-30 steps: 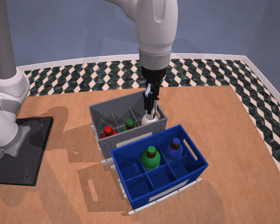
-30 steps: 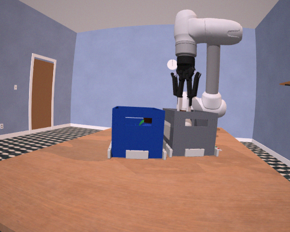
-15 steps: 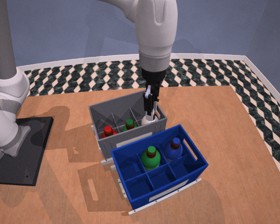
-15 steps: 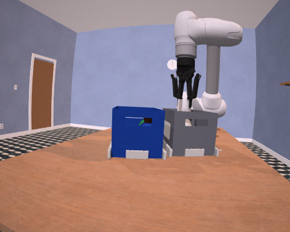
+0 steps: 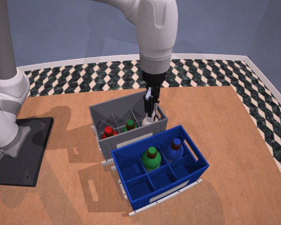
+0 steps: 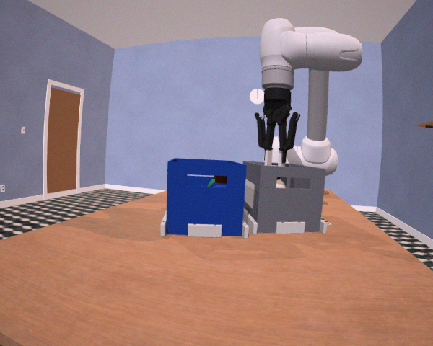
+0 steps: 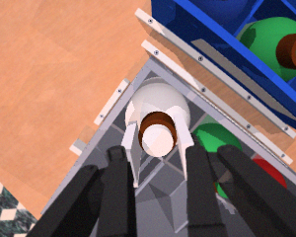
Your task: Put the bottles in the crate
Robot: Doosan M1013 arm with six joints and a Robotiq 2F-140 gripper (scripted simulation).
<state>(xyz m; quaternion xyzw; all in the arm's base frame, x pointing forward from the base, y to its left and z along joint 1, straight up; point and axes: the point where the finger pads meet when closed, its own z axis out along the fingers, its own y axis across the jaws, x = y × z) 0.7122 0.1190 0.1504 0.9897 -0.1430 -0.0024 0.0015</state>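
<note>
The white bottle is 8 cm below my hand. The rest, counted from my hand: green bottle (1 cm ahead, 15 cm to the right, 9 cm below); then blue bottle (10 cm ahead, 11 cm to the right, 9 cm below); then grey crate (10 cm behind, 10 cm below).
</note>
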